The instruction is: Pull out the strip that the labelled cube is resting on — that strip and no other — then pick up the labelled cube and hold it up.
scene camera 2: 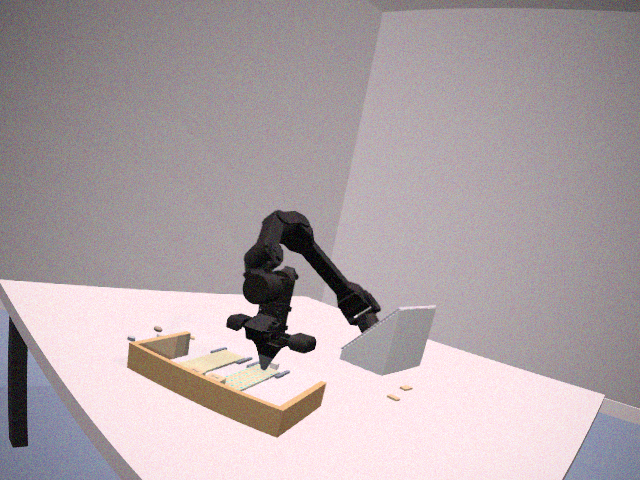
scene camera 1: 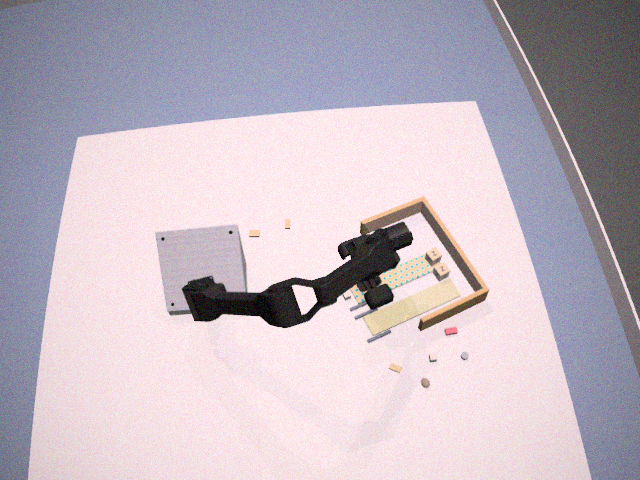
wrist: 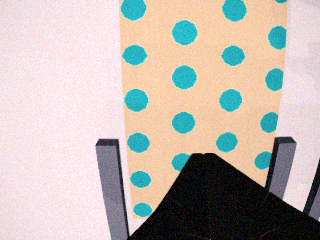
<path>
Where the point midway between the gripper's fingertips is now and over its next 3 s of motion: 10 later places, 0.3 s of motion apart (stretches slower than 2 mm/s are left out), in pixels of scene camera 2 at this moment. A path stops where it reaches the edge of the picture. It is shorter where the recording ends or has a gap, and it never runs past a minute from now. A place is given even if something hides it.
My gripper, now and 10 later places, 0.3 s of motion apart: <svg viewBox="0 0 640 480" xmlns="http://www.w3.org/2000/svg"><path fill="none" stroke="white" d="M263 369L263 370L263 370L265 369L268 368L271 367L273 366L276 364L278 363L280 362L283 361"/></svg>
</path>
